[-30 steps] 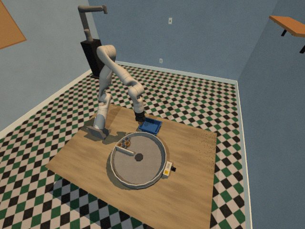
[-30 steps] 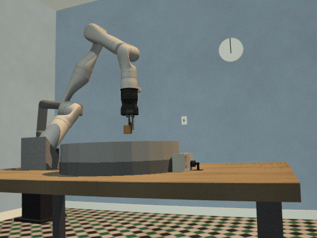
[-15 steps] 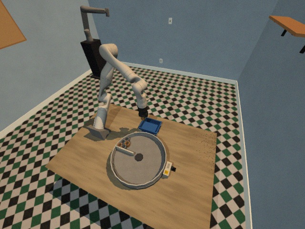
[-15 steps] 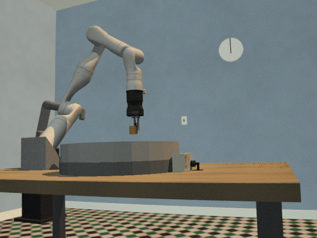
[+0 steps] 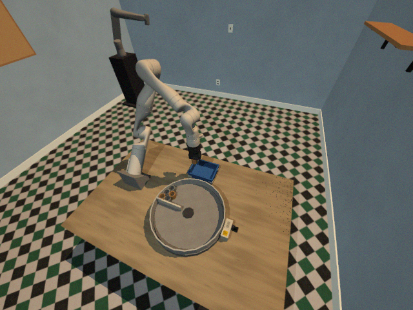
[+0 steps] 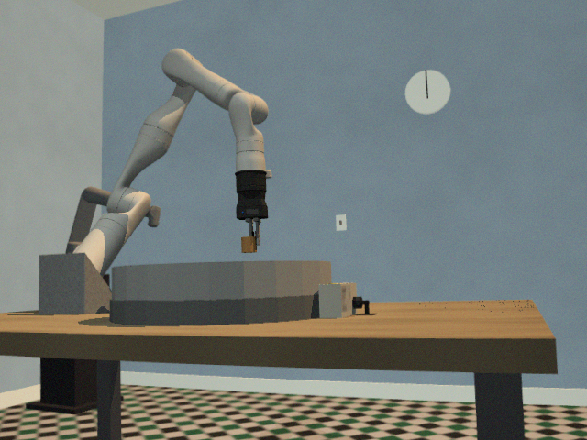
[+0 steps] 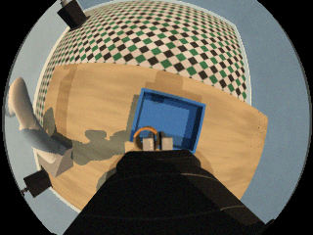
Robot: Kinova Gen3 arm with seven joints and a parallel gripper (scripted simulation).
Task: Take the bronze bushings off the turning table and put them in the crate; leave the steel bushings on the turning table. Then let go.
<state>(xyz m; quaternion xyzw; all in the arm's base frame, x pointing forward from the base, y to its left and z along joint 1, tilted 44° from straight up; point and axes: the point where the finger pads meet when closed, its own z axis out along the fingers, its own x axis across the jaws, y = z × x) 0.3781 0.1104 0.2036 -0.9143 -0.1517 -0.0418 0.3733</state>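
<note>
The blue crate is 3 cm ahead of my hand, 3 cm to the left of it and 15 cm below it. The rest, counted from my hand: grey turning table 9 cm ahead, 30 cm to the right, 12 cm below.
</note>
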